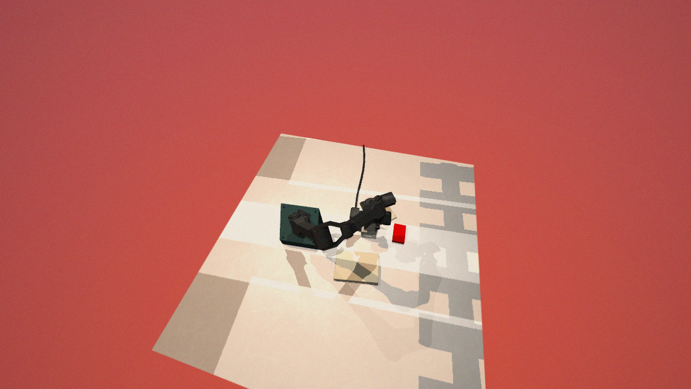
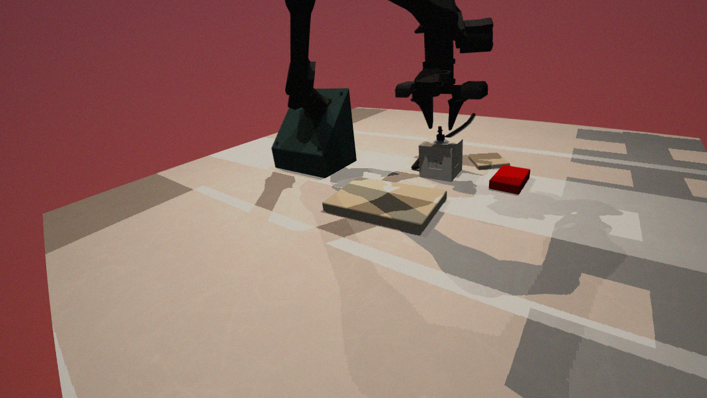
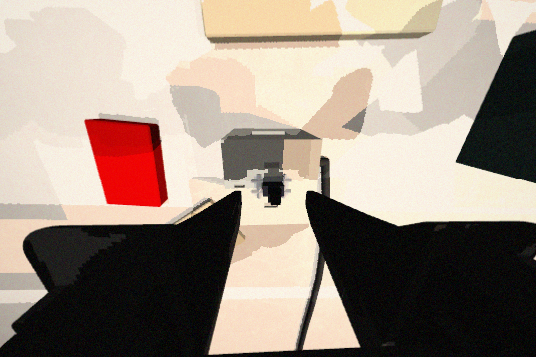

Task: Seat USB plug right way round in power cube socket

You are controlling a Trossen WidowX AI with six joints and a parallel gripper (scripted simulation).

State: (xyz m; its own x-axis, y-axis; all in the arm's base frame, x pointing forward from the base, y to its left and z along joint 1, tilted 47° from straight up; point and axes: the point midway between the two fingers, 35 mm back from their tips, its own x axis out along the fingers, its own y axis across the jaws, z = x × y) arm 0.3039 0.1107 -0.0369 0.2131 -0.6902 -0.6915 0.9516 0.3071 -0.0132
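Right now the black usb plug is 2 cm below my gripper tip. Round my gripper tip: red block (15 cm ahead, 4 cm to the left, 10 cm below); small tan tile (5 cm ahead, 13 cm to the left, 10 cm below); socket (1 cm to the left, 4 cm below).
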